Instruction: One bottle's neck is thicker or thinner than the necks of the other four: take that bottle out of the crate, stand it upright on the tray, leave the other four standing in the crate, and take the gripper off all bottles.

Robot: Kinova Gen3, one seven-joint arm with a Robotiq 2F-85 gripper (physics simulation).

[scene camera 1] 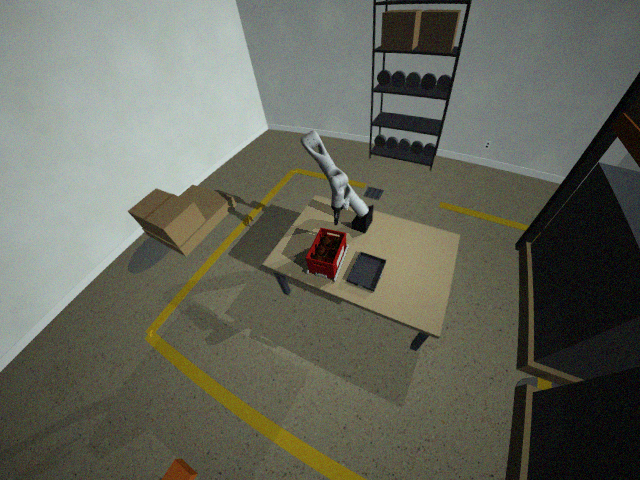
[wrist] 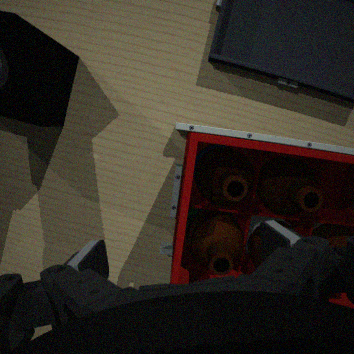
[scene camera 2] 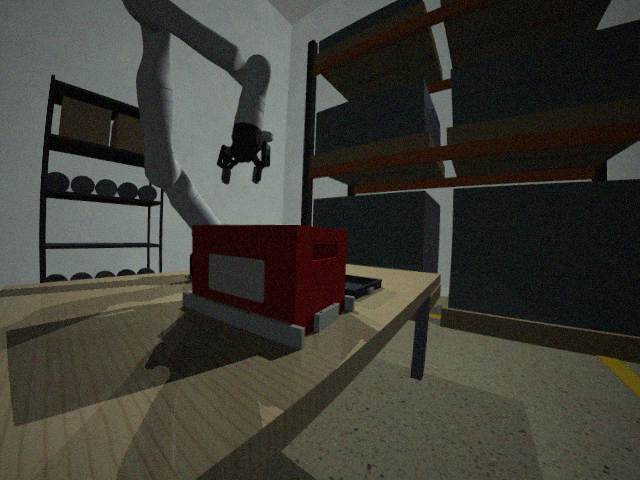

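Seen in the pictures: gripper, fingertip midpoint: [scene camera 1: 336, 219] [wrist: 183, 247] [scene camera 2: 239, 183]; arm's base, origin of the base link: [scene camera 1: 363, 213].
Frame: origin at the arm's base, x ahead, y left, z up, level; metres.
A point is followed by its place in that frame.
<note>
The red crate [scene camera 1: 323, 266] @[x 0.538, y -0.072, z -0.014 m] [scene camera 2: 279, 268] @[x 0.526, y -0.188, z -0.024 m] [wrist: 270, 146] @[x 0.340, y -0.026, z 0.042 m] stands on the table and holds brown bottles. In the wrist view, two bottles [wrist: 222, 177] @[x 0.309, y -0.069, z 0.012 m] [wrist: 280, 192] @[x 0.384, y -0.073, z -0.008 m] are in the row nearer the tray. A bottle [wrist: 217, 240] @[x 0.327, y -0.146, z -0.005 m] is at the other row's left end. A finger partly covers another beside it, and part of a further bottle [wrist: 332, 231] @[x 0.481, y -0.110, z -0.031 m] shows at the right. I cannot tell which neck differs. My gripper [scene camera 1: 336, 222] @[x 0.271, y -0.093, z 0.156 m] [scene camera 2: 241, 178] @[x 0.271, y -0.093, z 0.156 m] [wrist: 183, 247] @[x 0.271, y -0.093, z 0.156 m] is open and empty, pointing down above the crate's level, near its robot-side end. The dark tray [scene camera 1: 367, 271] @[x 0.393, y 0.180, z -0.128 m] [scene camera 2: 364, 284] @[x 0.467, y 0.251, z -0.128 m] [wrist: 285, 40] @[x 0.376, y 0.142, z -0.128 m] lies beside the crate, without a bottle.
Light grey strips [scene camera 2: 242, 316] @[x 0.459, y -0.207, z -0.111 m] [wrist: 220, 131] @[x 0.311, y -0.020, z -0.103 m] run along the crate's foot. The arm's black base [scene camera 1: 362, 221] @[x 0.071, y 0.016, z -0.013 m] [wrist: 35, 75] @[x 0.070, y -0.008, z -0.024 m] stands on the table [scene camera 1: 413, 258] @[x 0.163, y 0.441, z -0.134 m] behind the crate and tray. A shelf rack [scene camera 1: 371, 103] and cardboard boxes [scene camera 1: 165, 217] are away from the table.
</note>
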